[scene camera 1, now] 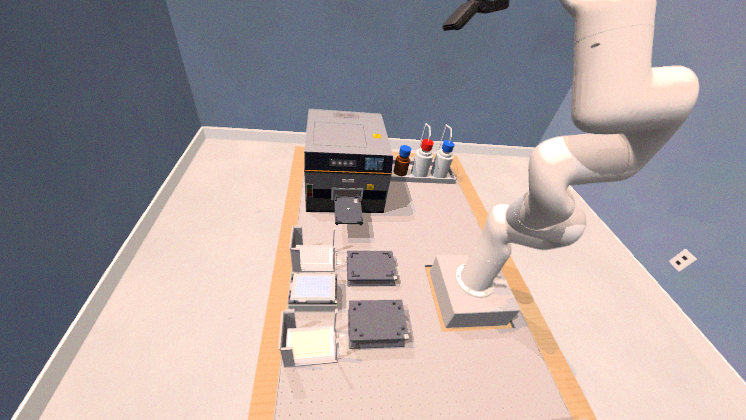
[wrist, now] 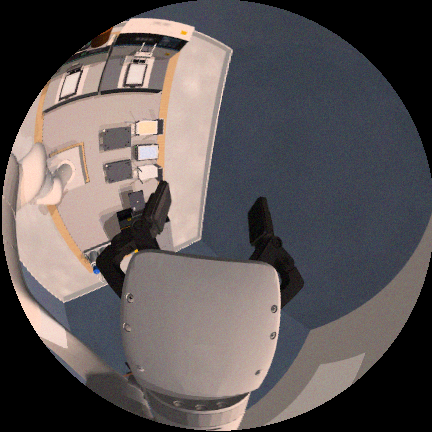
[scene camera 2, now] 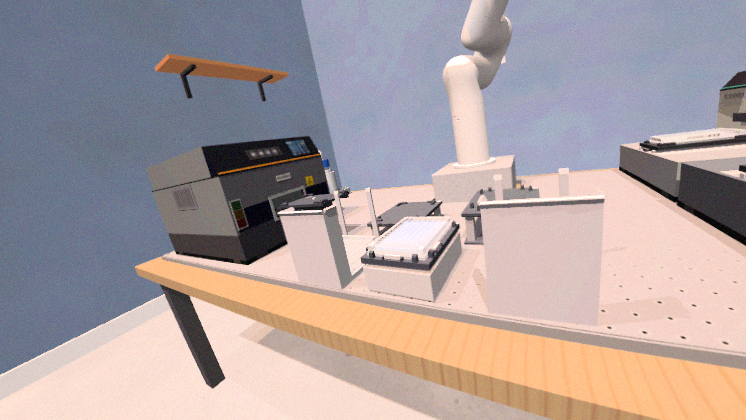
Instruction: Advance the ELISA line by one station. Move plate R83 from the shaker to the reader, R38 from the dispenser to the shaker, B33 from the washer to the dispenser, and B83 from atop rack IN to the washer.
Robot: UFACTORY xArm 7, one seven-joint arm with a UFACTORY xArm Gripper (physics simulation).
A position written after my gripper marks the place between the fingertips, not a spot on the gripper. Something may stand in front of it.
Observation:
My gripper (wrist: 212, 196) is open, holding nothing. Further things: an instrument deck (wrist: 111, 75).

